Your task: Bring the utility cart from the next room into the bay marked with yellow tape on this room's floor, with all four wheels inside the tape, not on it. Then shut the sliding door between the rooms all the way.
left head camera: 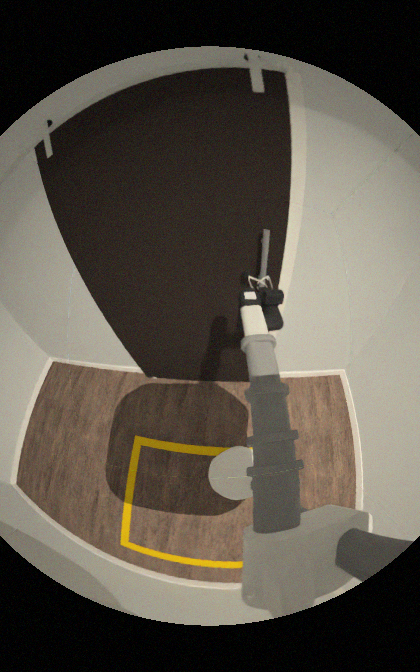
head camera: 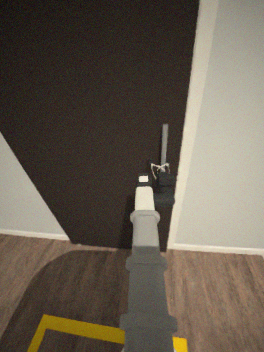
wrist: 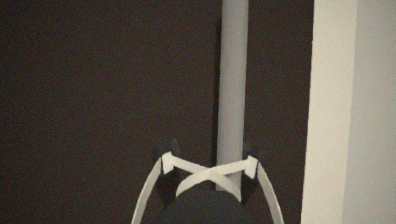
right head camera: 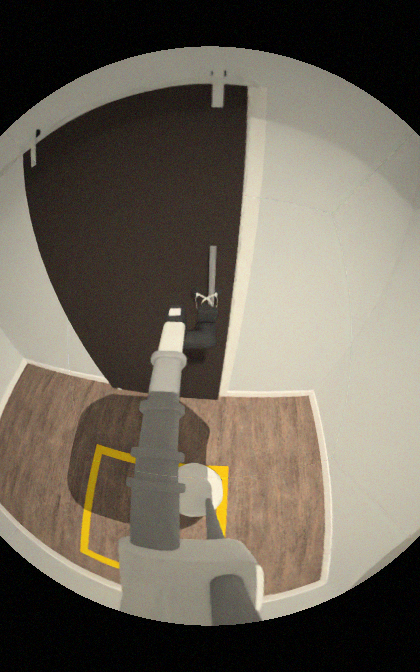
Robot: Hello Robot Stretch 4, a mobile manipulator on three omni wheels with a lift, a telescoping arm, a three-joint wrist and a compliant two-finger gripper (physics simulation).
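Frame: origin at the robot's base, x left, y ahead, z down, level; metres.
Seen in the pictures: gripper, fingertip midpoint: [head camera: 158,159] [wrist: 209,151].
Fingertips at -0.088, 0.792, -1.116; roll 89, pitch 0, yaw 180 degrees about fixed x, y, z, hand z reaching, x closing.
Observation:
A point is followed by its place in that frame, as x, y, z.
The dark sliding door [head camera: 110,100] {0.141, 0.827, -1.430} [left head camera: 165,200] [right head camera: 140,200] [wrist: 100,75] {0.065, 0.821, -1.208} fills the middle of the views; its right edge runs along the pale door trim [head camera: 200,50] {-0.247, 0.842, -1.581} [left head camera: 297,150] [right head camera: 255,150] [wrist: 330,100] {-0.256, 0.842, -1.184}. A grey vertical bar handle [head camera: 164,142] {-0.107, 0.739, -1.242} [left head camera: 265,250] [right head camera: 212,270] [wrist: 234,75] {-0.109, 0.738, -1.202} is on the door near that edge. My gripper [head camera: 160,166] [left head camera: 259,279] [right head camera: 206,296] [wrist: 209,151] {-0.088, 0.792, -1.116} is partly open at the handle's lower end. In the wrist view, the handle lies close to the right fingertip, with a gap to the left one. Contact is unclear. The utility cart does not show.
Yellow tape [head camera: 82,328] {0.518, 0.211, 0.027} [left head camera: 131,492] [right head camera: 90,500] marks the bay on the wood floor in front of the door. My arm and a pale round disc [left head camera: 230,472] [right head camera: 192,490] cover part of it. Pale walls stand on both sides of the door.

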